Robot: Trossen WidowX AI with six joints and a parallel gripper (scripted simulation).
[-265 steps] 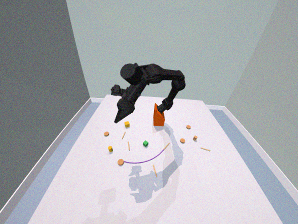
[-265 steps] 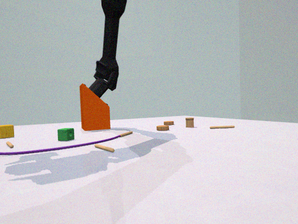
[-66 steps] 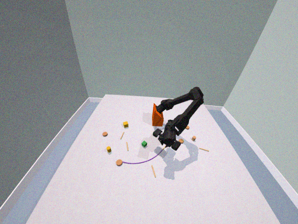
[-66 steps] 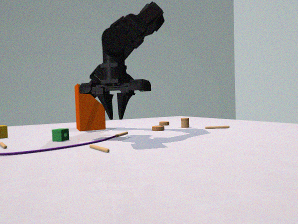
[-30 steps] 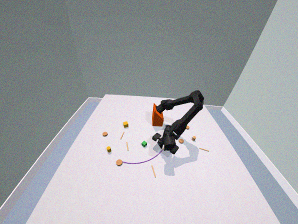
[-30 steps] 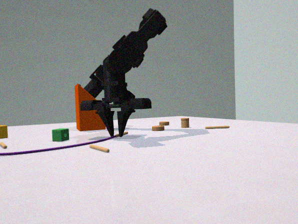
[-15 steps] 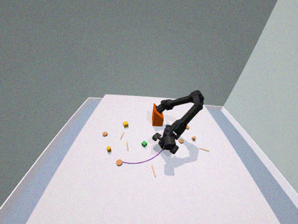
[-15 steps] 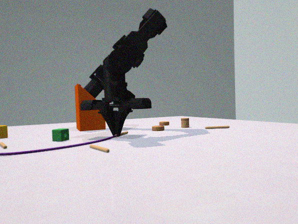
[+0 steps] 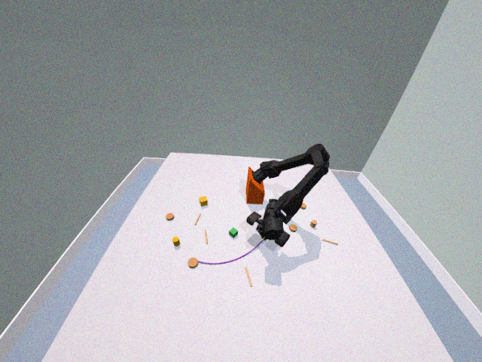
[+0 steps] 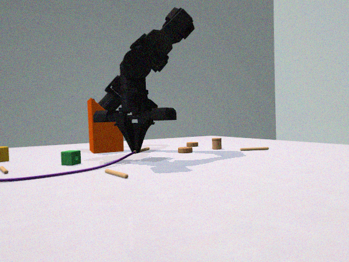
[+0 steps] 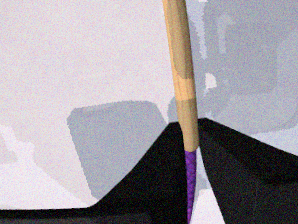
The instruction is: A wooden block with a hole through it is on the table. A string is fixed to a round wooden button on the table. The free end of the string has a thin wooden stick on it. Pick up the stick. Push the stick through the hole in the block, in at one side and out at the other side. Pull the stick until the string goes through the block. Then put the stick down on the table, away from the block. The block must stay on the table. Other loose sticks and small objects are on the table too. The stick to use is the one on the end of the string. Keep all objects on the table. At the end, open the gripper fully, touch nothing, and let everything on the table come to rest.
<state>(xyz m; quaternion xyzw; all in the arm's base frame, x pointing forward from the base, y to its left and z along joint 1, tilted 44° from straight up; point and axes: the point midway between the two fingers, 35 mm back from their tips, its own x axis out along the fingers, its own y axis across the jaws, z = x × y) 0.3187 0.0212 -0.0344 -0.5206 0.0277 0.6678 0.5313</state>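
Now: the loose stick 17 cm ahead of my gripper tip, 9 cm to the right of it and 1 cm below it. The rest, counted from my gripper tip: green block: 13 cm to the right, 5 cm behind; thin wooden stick: 1 cm to the left, 1 cm behind; round wooden button: 31 cm to the right, 8 cm ahead, 1 cm below.
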